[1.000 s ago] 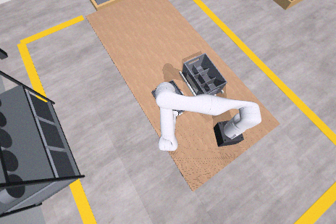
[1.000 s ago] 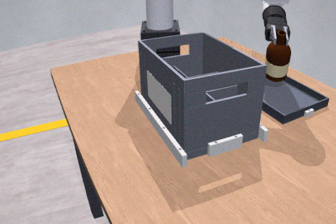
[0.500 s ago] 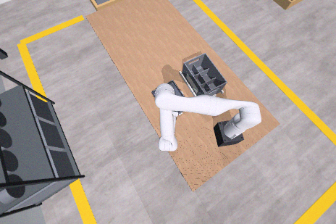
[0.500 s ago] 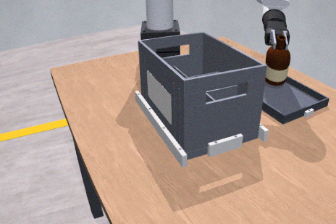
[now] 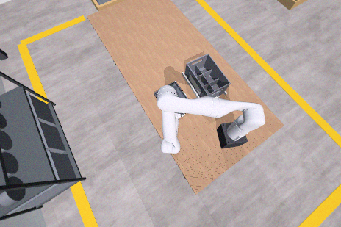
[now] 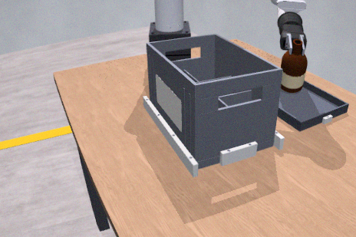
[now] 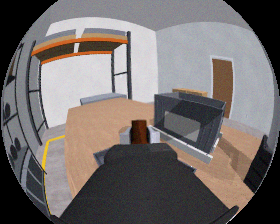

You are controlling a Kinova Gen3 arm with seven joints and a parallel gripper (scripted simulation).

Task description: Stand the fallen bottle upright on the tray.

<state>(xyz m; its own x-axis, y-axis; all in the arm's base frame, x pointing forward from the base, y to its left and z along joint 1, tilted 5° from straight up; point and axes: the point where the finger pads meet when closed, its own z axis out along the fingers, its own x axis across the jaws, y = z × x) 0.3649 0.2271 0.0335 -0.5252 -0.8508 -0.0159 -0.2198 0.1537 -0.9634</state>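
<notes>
Now: hand 50 mm above the brown bottle, 10 mm to the right of it and 10 mm past it. Also, from my hand: dark grey tray (130 mm below, 30 mm ahead, 10 mm to the right); dark grey crate (280 mm to the right, 60 mm below, 40 mm ahead).
</notes>
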